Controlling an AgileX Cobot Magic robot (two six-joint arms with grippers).
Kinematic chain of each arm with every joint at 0, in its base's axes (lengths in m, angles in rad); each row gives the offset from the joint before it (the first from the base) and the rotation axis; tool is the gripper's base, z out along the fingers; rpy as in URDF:
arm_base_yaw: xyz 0 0 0.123 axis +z
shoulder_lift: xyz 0 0 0 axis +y
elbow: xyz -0.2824 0 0.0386 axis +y
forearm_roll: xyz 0.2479 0 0.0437 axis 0.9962 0 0.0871
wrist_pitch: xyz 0 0 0 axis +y
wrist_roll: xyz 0.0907 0 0.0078 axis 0.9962 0 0.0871
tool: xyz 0 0 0 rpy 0 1.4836 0
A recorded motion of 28 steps. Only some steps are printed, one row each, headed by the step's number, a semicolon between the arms.
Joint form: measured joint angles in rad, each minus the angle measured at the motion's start. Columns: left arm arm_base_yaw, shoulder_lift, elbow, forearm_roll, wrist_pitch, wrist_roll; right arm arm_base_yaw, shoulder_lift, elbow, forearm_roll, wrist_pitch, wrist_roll.
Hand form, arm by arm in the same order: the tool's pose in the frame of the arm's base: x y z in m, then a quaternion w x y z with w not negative. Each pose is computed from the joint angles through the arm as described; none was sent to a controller.
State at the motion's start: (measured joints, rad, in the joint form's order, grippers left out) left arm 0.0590 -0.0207 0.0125 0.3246 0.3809 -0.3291; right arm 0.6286 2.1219 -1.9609 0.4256 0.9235 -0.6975
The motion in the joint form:
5: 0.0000 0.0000 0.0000 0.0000 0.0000 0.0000; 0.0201 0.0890 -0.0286 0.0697 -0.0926 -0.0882
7: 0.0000 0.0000 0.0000 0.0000 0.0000 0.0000; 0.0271 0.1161 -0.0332 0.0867 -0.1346 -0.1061
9: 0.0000 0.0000 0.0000 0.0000 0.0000 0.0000; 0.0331 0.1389 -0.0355 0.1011 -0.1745 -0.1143
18: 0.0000 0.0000 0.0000 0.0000 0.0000 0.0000; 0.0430 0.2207 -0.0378 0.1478 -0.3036 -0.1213
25: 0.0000 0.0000 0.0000 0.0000 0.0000 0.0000; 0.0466 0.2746 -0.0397 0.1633 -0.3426 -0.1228
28: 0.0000 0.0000 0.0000 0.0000 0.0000 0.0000; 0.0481 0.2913 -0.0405 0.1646 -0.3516 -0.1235
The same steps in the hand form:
5: 0.0508 0.0139 0.1775 0.60463 -0.06984 0.79138 0.05710; 0.3822 0.3299 0.2477 0.30366 -0.53003 0.76560 0.20177
7: 0.0508 0.0139 0.1775 0.60463 -0.06984 0.79138 0.05710; 0.3854 0.3365 0.2378 0.31338 -0.52820 0.76252 0.20337
9: 0.0508 0.0139 0.1775 0.60463 -0.06984 0.79138 0.05710; 0.3882 0.3419 0.2291 0.32210 -0.52297 0.76208 0.20493
18: 0.0508 0.0139 0.1775 0.60463 -0.06984 0.79138 0.05710; 0.3994 0.3542 0.1942 0.34252 -0.49365 0.77179 0.20816
25: 0.0508 0.0139 0.1775 0.60463 -0.06984 0.79138 0.05710; 0.4034 0.3587 0.1681 0.33559 -0.48469 0.78068 0.20737
28: 0.0508 0.0139 0.1775 0.60463 -0.06984 0.79138 0.05710; 0.4042 0.3599 0.1597 0.33221 -0.48379 0.78303 0.20603

